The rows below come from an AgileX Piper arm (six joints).
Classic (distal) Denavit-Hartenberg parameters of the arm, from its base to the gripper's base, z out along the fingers. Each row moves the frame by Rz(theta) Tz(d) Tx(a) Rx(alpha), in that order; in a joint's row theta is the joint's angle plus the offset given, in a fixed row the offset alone. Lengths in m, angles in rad.
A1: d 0.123, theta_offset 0, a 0, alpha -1.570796
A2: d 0, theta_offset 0.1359, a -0.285, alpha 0
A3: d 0, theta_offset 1.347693, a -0.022, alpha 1.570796
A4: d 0.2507, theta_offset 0, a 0, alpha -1.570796
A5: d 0, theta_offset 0, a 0, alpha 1.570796
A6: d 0.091, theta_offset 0, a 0, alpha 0
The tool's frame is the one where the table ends.
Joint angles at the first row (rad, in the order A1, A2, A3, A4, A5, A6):
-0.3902 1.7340 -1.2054 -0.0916 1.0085 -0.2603
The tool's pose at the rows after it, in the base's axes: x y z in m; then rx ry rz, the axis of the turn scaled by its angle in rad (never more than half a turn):
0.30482, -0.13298, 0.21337, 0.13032, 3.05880, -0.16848
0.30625, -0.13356, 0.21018, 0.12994, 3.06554, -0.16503
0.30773, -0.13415, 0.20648, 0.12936, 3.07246, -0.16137
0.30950, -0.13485, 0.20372, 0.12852, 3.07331, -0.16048
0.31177, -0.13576, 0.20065, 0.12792, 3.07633, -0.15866
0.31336, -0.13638, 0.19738, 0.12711, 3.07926, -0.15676
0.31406, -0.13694, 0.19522, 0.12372, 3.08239, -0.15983
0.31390, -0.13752, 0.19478, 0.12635, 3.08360, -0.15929
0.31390, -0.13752, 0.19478, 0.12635, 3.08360, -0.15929
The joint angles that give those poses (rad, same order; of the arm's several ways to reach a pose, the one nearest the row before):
-0.3902 1.7483 -1.2054 -0.0916 1.0085 -0.2603
-0.3902 1.7594 -1.2074 -0.0916 1.0064 -0.2603
-0.3902 1.7714 -1.2087 -0.0916 1.0028 -0.2603
-0.3902 1.7816 -1.2112 -0.0916 0.9960 -0.2603
-0.3902 1.7946 -1.2166 -0.0916 0.9916 -0.2603
-0.3902 1.8055 -1.2183 -0.0916 0.9854 -0.2603
-0.3902 1.8119 -1.2183 -0.0952 0.9813 -0.2603
-0.3919 1.8132 -1.2182 -0.0952 0.9813 -0.2603
-0.3919 1.8132 -1.2182 -0.0952 0.9813 -0.2603

